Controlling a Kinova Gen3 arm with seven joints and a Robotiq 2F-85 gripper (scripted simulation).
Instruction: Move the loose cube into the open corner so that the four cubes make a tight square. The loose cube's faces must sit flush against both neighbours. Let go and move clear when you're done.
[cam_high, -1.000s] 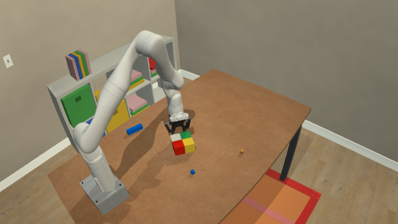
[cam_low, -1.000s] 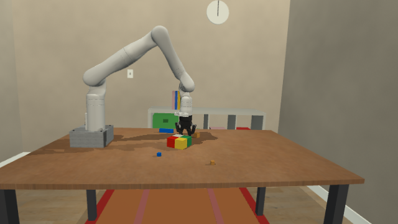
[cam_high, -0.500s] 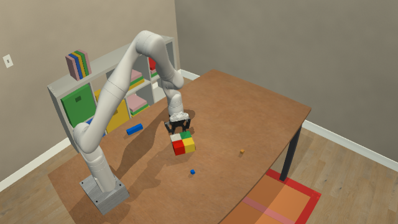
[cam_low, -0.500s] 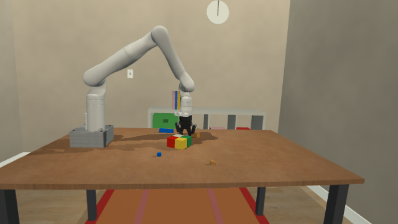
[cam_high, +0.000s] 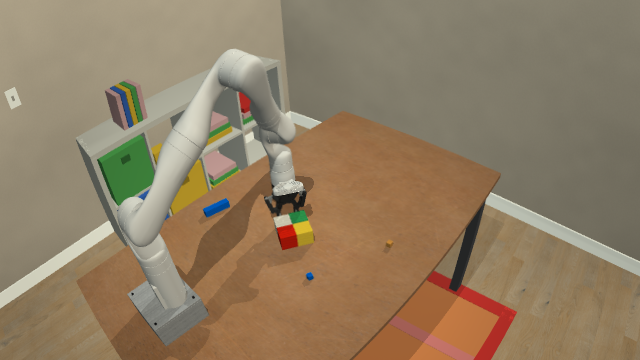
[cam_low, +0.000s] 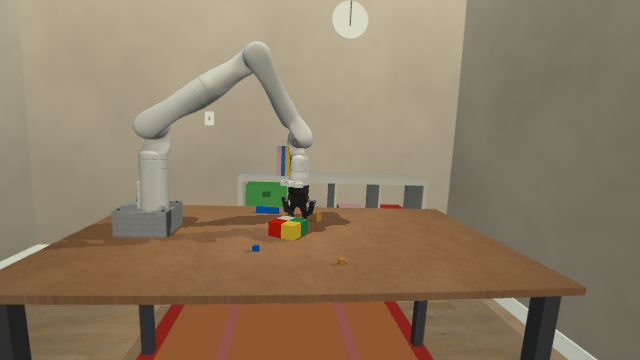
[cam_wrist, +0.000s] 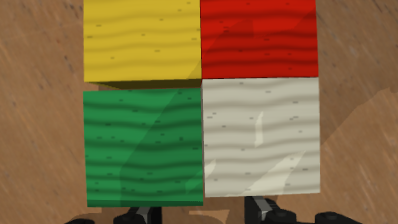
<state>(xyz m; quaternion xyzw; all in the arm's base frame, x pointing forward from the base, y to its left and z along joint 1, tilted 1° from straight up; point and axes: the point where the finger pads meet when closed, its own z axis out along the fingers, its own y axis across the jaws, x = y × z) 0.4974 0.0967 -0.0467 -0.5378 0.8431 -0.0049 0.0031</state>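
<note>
Right now my hand is 40 mm past the white cube, 30 mm to the left of it and 10 mm above it. Round my hand: green cube 10 mm ahead, 50 mm to the right, 10 mm below; red cube 60 mm behind, 70 mm to the right, 10 mm below; yellow cube 20 mm behind, 100 mm to the right, 10 mm below.
</note>
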